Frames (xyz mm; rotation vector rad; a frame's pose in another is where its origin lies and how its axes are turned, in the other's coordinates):
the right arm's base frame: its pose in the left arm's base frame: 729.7 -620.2 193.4 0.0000 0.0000 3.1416
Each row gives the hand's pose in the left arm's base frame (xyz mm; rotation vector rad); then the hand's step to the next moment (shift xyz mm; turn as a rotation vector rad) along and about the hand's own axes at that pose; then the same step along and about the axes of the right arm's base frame.
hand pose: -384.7 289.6 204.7 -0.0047 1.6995 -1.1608
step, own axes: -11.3 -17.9 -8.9 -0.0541 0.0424 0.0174
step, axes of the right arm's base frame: 10.1 -2.2 20.5 -0.0591 -0.0378 0.0103
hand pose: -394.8 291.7 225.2 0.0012 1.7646 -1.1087
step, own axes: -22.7 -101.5 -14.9 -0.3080 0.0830 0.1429
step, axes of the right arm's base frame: 47.0 38.1 85.9 -0.2951 -0.0944 0.1618
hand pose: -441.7 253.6 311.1 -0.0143 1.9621 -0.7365
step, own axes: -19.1 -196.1 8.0 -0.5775 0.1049 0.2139
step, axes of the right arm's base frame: 41.7 157.6 110.9 -0.4944 -0.1622 0.3458
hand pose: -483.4 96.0 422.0 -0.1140 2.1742 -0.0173
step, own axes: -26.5 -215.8 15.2 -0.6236 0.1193 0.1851
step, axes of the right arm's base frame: -43.8 212.0 25.0 -0.4957 -0.1797 0.3992
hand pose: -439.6 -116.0 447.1 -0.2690 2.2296 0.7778
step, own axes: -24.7 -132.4 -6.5 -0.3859 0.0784 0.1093
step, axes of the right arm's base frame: -67.7 110.1 -38.5 -0.3018 -0.1116 0.2519
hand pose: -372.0 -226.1 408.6 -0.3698 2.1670 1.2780
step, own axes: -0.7 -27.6 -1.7 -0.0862 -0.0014 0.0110
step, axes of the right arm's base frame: -14.0 15.3 -18.3 -0.0724 -0.0039 0.0479
